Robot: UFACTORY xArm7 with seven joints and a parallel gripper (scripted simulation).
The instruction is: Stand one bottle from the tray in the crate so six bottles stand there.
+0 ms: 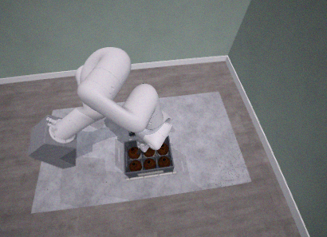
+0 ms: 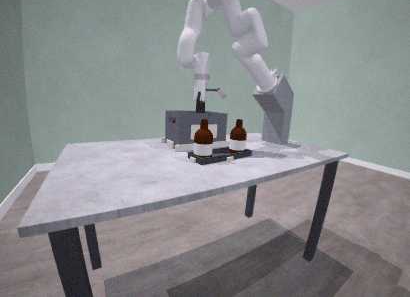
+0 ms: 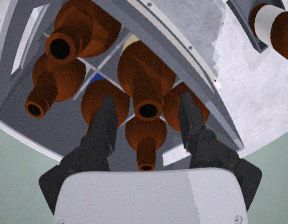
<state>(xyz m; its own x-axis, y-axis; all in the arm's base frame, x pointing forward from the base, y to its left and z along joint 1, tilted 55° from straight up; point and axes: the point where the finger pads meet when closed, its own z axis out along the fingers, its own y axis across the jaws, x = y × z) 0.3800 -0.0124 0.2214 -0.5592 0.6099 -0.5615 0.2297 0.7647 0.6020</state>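
Right now the glass bottle is 9 cm below my hand. From my hand the other things lie so: grey crate (1 cm ahead, 4 cm to the right, 9 cm below); dark tray (6 cm behind, 20 cm to the left, 17 cm below).
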